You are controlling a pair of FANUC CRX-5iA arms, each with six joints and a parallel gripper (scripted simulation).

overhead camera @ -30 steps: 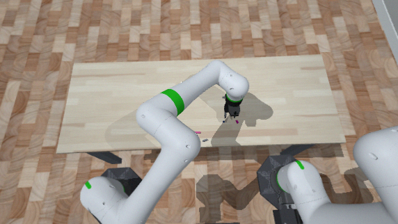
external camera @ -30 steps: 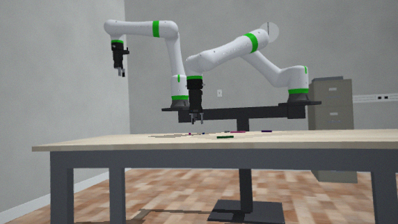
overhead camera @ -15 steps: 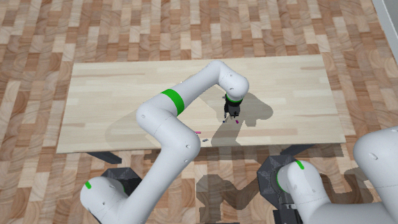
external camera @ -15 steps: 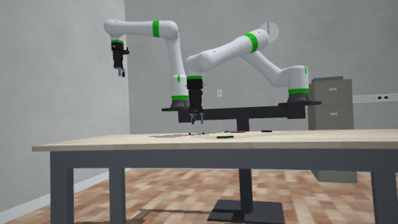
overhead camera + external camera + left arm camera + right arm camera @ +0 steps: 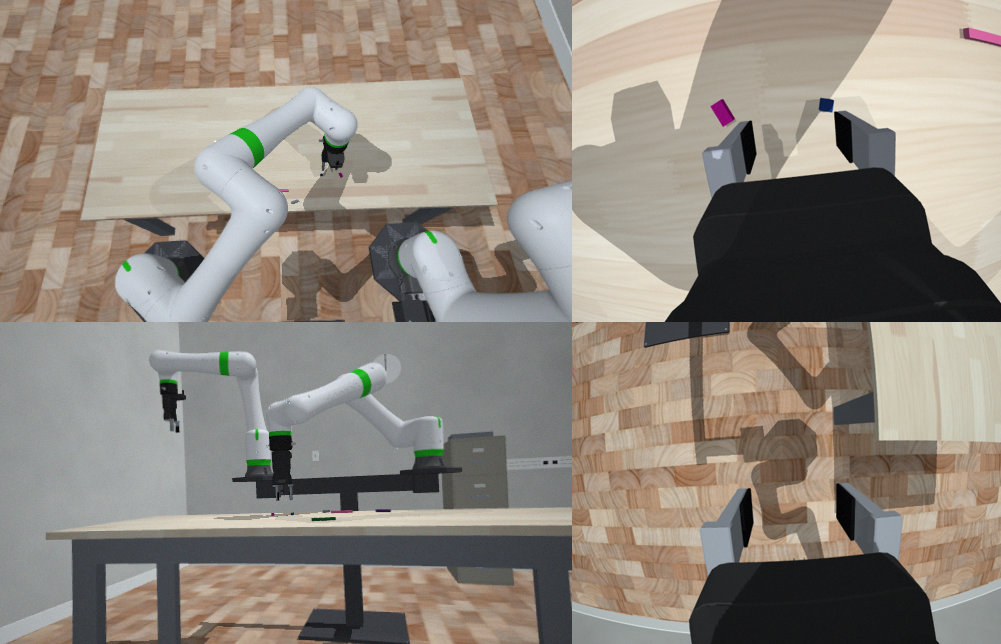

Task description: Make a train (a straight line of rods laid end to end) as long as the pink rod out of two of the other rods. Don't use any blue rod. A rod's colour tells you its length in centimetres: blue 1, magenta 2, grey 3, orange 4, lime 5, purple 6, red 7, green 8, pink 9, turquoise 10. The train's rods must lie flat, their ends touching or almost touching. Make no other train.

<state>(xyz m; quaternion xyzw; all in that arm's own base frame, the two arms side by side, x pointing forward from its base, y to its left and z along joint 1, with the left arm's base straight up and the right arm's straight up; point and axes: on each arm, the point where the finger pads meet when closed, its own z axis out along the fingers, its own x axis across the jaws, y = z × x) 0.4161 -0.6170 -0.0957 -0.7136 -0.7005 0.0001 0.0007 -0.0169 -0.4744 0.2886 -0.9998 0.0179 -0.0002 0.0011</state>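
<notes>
The blue rod lies 10 mm behind my left hand, 30 mm to the left of it and 70 mm below it. Round my left hand: pink rod 60 mm behind, 230 mm to the left, 70 mm below; then grey rod 120 mm behind, 160 mm to the left, 70 mm below; then magenta rod 10 mm behind, 60 mm to the right, 70 mm below.
</notes>
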